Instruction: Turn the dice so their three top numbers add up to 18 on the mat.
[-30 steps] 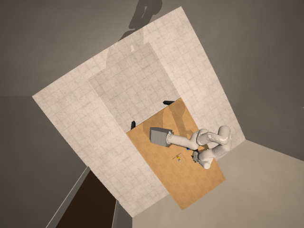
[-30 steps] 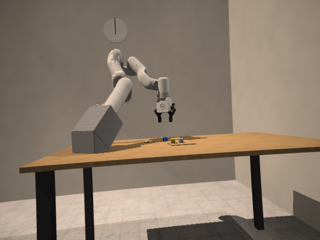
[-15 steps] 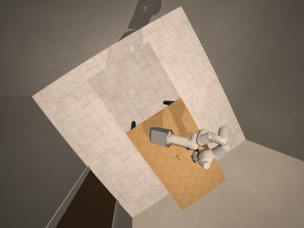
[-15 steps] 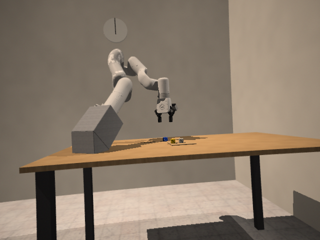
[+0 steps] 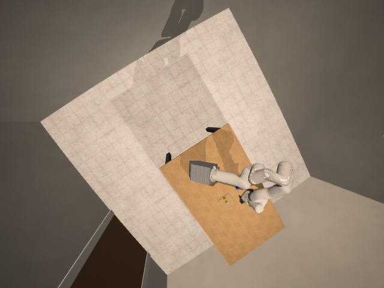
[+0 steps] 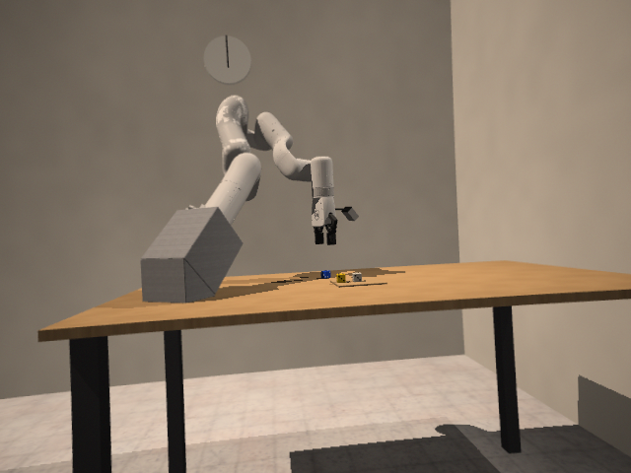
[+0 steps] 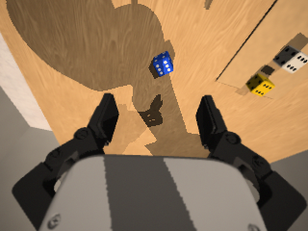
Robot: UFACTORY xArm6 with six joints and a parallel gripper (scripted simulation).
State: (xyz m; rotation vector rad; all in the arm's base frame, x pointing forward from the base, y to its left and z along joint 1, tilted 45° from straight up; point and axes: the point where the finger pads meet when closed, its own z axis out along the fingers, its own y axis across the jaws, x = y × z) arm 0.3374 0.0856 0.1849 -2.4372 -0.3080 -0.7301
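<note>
My hand is 10 mm to the left of the blue die and 110 mm above it. Round my hand: white die 80 mm ahead, 170 mm to the right, 110 mm below; then yellow die 30 mm ahead, 170 mm to the right, 110 mm below; then tan mat 80 mm ahead, 170 mm to the right, 120 mm below.
</note>
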